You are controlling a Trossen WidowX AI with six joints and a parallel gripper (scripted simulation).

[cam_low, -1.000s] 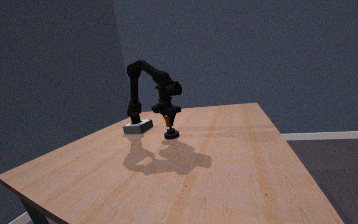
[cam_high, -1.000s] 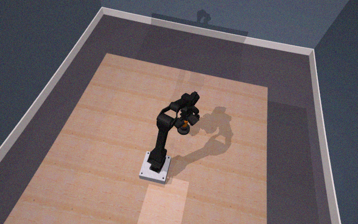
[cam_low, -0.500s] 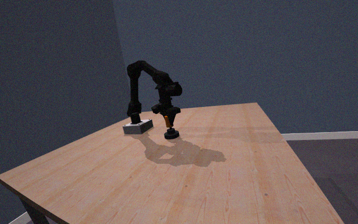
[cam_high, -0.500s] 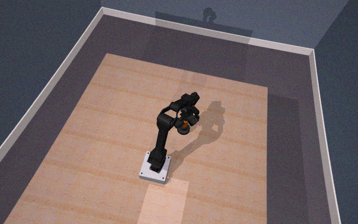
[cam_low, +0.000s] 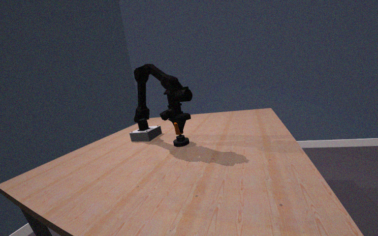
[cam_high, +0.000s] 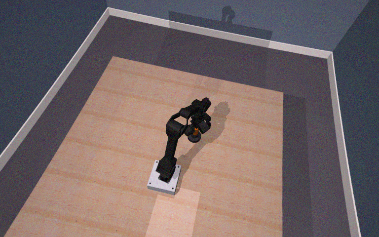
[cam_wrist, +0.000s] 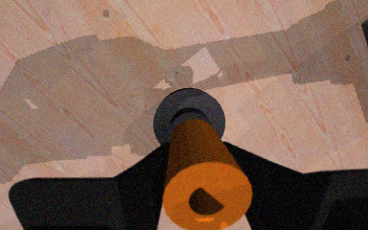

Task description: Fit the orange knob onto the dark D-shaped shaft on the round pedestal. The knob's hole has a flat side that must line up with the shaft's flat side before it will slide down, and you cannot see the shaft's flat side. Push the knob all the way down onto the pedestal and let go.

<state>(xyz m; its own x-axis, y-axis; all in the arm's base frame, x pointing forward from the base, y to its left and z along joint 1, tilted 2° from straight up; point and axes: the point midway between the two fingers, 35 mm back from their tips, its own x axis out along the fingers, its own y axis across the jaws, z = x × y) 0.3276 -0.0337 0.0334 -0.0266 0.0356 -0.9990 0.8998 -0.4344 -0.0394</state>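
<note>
Right now the round dark pedestal is 4 cm below my gripper tip. Round my gripper tip: orange knob 2 cm above.
</note>
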